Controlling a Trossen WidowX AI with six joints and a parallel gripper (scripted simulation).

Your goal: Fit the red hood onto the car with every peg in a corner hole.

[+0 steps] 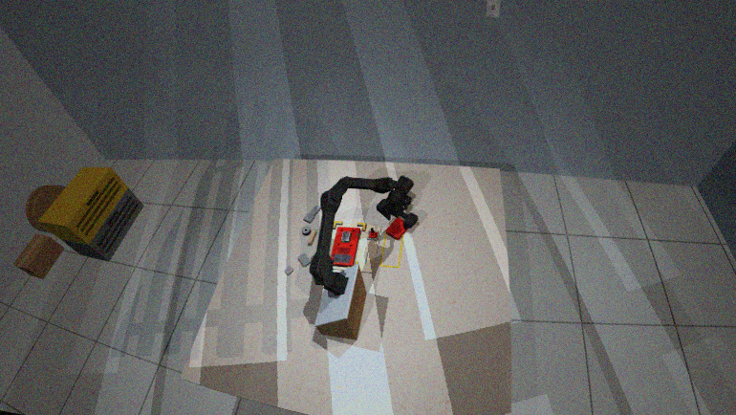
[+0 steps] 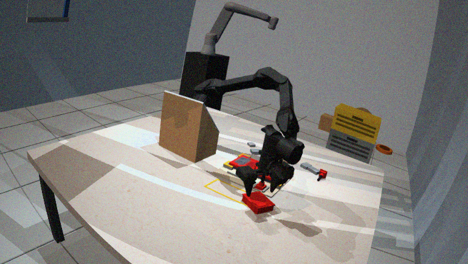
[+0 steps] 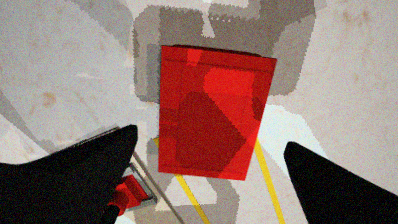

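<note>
Right now the hood is 3 cm below my gripper tip. Also, from my gripper tip: tan block: 38 cm to the left, 13 cm behind, 3 cm below; then engine block: 22 cm to the left, 10 cm behind, 2 cm below; then jig: 20 cm to the left, 12 cm behind, 3 cm below.
</note>
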